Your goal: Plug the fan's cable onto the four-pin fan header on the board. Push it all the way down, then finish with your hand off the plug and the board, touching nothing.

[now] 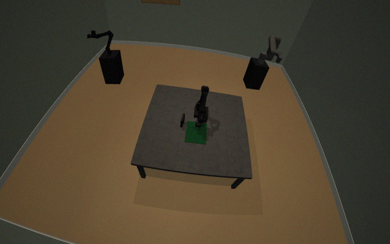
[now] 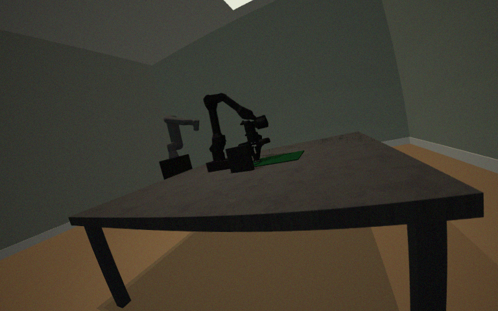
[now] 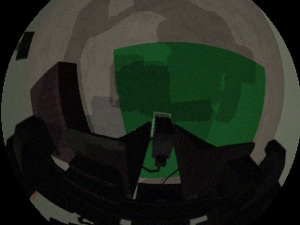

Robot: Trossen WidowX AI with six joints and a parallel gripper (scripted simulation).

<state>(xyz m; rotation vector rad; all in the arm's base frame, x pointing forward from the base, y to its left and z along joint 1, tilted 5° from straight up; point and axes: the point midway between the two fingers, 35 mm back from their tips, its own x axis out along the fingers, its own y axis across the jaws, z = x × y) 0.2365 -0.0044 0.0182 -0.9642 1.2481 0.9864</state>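
The dark plug lies 10 mm to the right of my gripper tip and 10 mm above it. The rest, counted from my gripper tip: green board: 100 mm ahead, 30 mm to the right, 30 mm below; then black fan: 190 mm to the right, 40 mm above, 20 mm behind.
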